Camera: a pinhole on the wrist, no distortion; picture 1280 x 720 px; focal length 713.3 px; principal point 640.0 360.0 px. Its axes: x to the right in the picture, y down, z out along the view. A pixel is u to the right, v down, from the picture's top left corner.
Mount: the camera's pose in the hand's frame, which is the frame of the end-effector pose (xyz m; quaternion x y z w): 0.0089 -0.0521 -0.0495 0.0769 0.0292 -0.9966 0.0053
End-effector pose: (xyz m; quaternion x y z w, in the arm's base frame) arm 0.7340 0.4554 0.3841 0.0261 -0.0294 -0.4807 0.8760
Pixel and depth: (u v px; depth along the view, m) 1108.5 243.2 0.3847
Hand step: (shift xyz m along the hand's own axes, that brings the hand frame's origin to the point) -0.3006 -0.0135 0.2948
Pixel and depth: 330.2 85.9 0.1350
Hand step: 0.0454 -0.0079 0.0957
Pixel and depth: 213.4 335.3 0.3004
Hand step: 0.1403 -0.0584 0.2750
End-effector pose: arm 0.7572 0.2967 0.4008 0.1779 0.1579 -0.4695 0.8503
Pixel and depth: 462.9 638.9 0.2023
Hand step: 0.0288 -0.1427 0.1532
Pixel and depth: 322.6 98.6 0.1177
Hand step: 0.0420 -0.0157 0.0771
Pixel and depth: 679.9 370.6 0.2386
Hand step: -0.0407 -0.0698 0.1836
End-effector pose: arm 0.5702 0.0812 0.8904 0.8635 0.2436 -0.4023 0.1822
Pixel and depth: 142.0 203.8 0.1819
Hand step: 0.1060 -0.0223 0.1517
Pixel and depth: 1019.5 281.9 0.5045
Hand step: -0.3343 -0.0284 0.4101
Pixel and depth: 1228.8 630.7 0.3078
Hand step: -0.2875 -0.1884 0.2084
